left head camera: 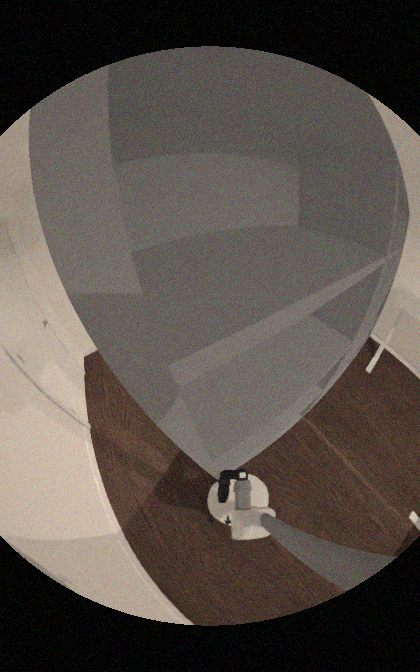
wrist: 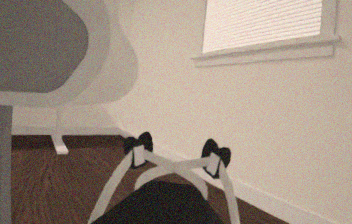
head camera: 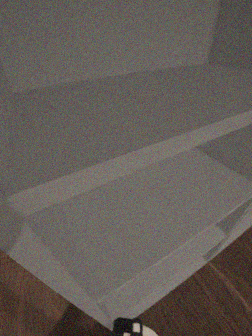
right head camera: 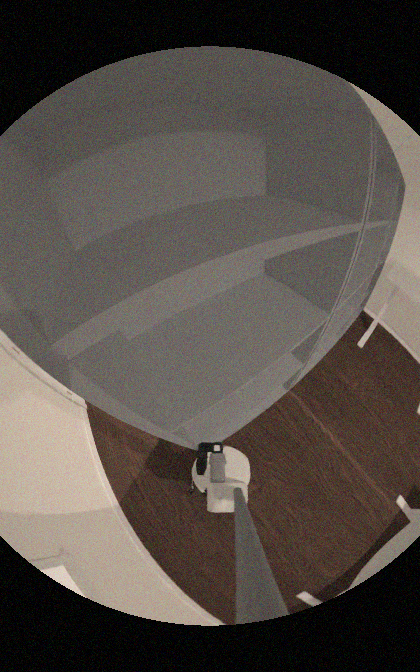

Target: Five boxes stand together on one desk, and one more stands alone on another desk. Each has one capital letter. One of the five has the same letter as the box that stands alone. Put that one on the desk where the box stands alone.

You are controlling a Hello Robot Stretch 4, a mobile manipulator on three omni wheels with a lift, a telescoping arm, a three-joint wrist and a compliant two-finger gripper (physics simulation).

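Frame: origin at the robot's base, x ahead, y left, z up, level; centimetres.
Where they show: gripper, fingertip midpoint: (wrist: 177,147) (right head camera: 197,496).
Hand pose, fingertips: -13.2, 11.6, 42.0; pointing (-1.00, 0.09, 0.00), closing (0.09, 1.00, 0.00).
Note:
Things, the pixels of their top centre, and the offset from my fingertips, as dx, dy, dz. "spot": a spot on its surface instead.
- large grey shelf unit at a spot on its surface: (head camera: 125,168) spot: +38.0, -10.2, +97.9
- window at a spot on its surface: (wrist: 262,25) spot: -83.0, +45.5, +50.5
My gripper (wrist: 177,147) is open in the wrist view. Its two dark fingertips stand apart with no box between them; wall and floor show behind them. No lettered box shows in these views. A pale desk shows in part at the lower right edge of the right head view, where its top (right head camera: 387,552) is cut off. Another desk shows in part at the right edge, where its white leg (left head camera: 377,354) (right head camera: 370,330) stands by the wall. I cannot tell which desk is which.
A large grey shelf unit (head camera: 125,168) (left head camera: 275,322) (right head camera: 200,279) stands very close in front and fills much of the head views. A pale wall (left head camera: 45,450) (right head camera: 40,455) (wrist: 165,90) runs along the left. A window (wrist: 262,25) is at the wrist view's upper right.

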